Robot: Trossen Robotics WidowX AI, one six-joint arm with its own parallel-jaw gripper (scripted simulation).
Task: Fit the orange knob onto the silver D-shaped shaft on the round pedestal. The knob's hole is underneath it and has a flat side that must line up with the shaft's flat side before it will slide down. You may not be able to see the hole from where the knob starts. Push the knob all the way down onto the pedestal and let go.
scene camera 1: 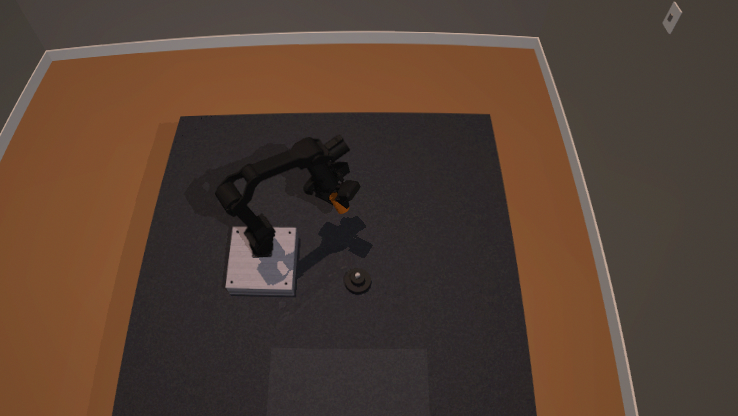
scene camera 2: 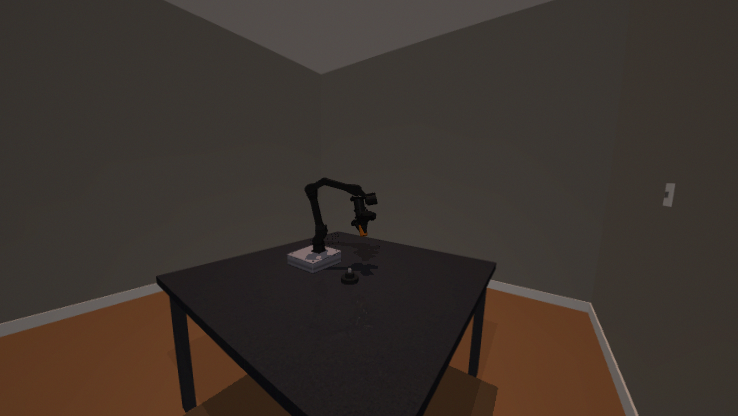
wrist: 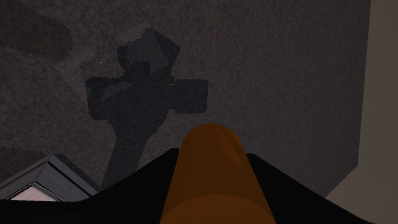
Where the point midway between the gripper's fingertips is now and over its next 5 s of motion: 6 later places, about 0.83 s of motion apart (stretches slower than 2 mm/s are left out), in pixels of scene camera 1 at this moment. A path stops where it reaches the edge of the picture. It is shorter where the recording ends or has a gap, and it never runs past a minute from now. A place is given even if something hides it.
My gripper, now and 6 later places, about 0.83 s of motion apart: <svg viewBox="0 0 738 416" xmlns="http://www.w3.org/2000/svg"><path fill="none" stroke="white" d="M342 206L342 191L343 191L343 204L347 213L350 229L350 218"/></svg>
